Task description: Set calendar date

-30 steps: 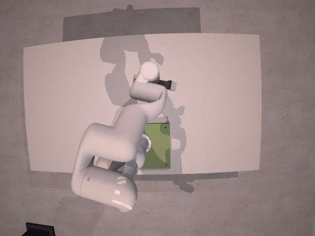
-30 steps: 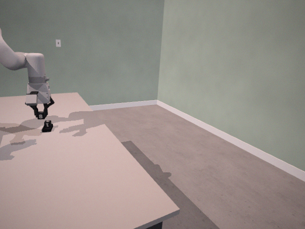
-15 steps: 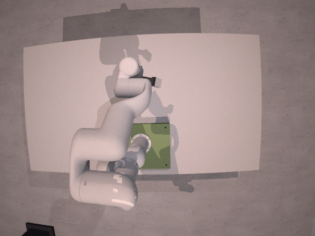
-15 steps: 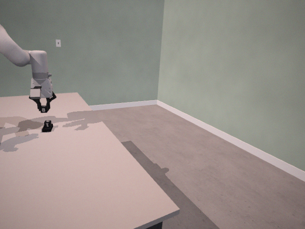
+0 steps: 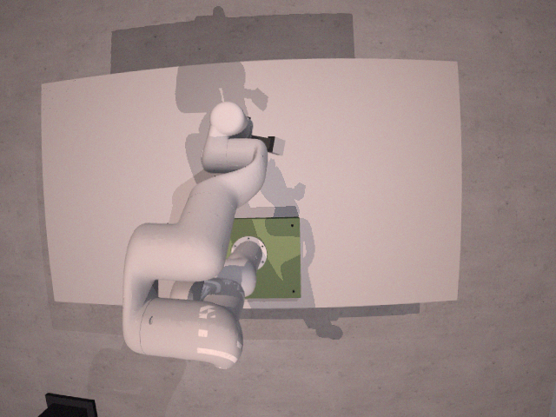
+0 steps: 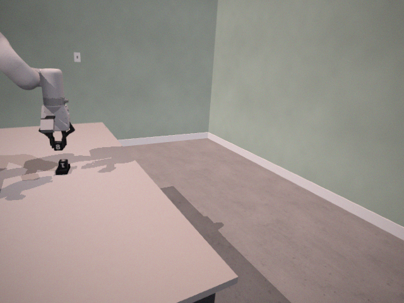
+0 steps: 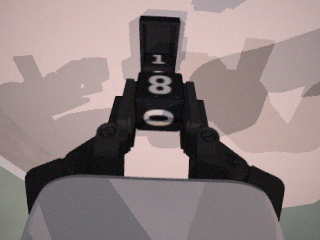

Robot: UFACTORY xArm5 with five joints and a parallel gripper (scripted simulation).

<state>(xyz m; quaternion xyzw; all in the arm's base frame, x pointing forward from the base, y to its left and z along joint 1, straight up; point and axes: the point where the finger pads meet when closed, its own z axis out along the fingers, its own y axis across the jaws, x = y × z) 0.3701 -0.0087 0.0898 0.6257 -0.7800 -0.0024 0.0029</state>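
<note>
Right now the black calendar tray is 12 cm below my hand, 2 cm to the left of it and 1 cm ahead of it. From my hand the other things lie so: black cube 1 cm below.
</note>
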